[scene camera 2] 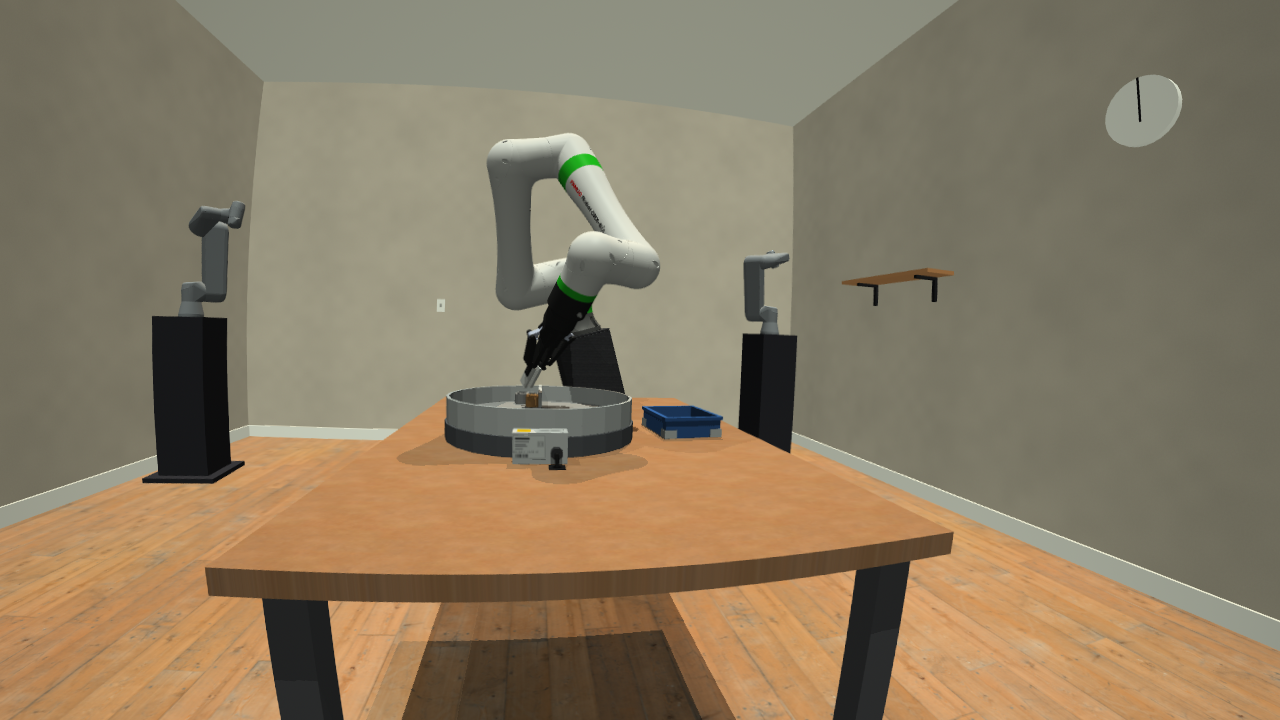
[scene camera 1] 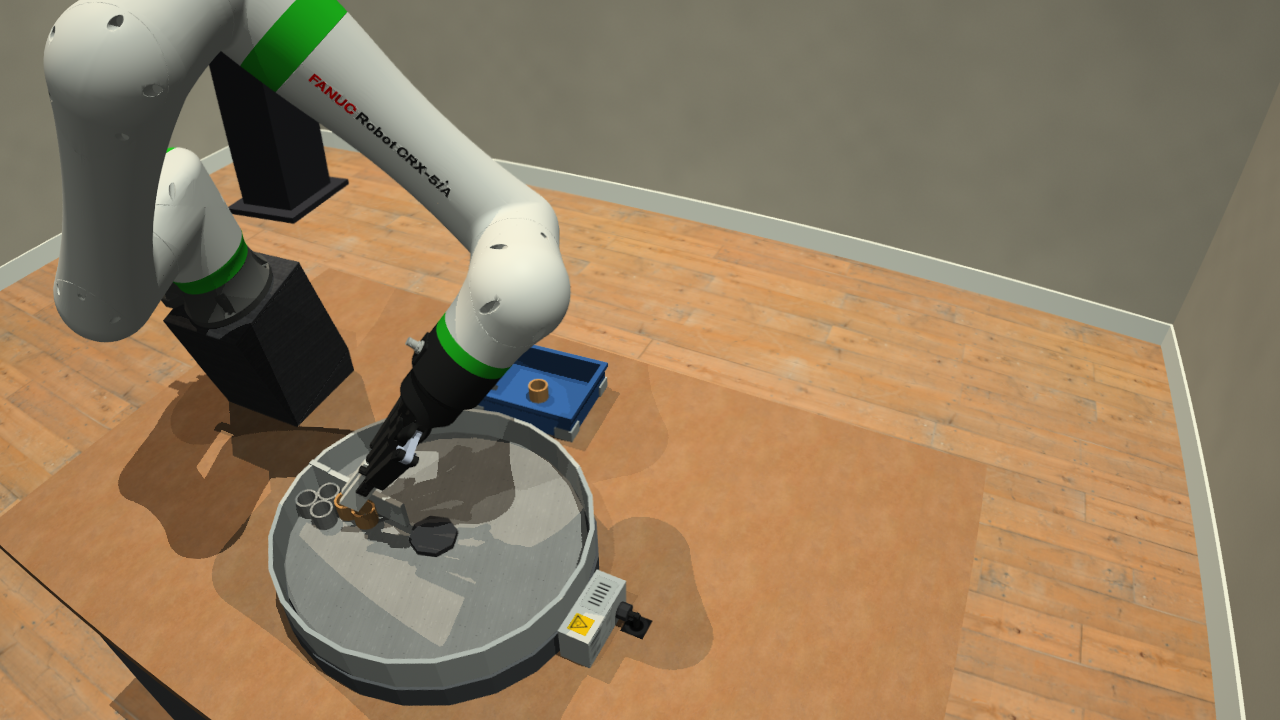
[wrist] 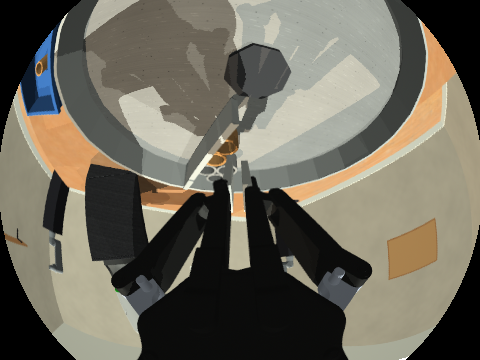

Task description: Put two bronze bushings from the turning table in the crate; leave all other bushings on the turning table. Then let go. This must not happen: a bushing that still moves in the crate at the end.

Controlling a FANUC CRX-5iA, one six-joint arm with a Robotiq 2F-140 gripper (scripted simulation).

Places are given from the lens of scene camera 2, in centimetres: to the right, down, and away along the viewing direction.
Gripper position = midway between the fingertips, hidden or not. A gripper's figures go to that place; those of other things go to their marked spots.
my gripper [scene camera 2: 526,384]: -28, 6, 120
blue crate [scene camera 2: 675,422]: 8, 15, 114
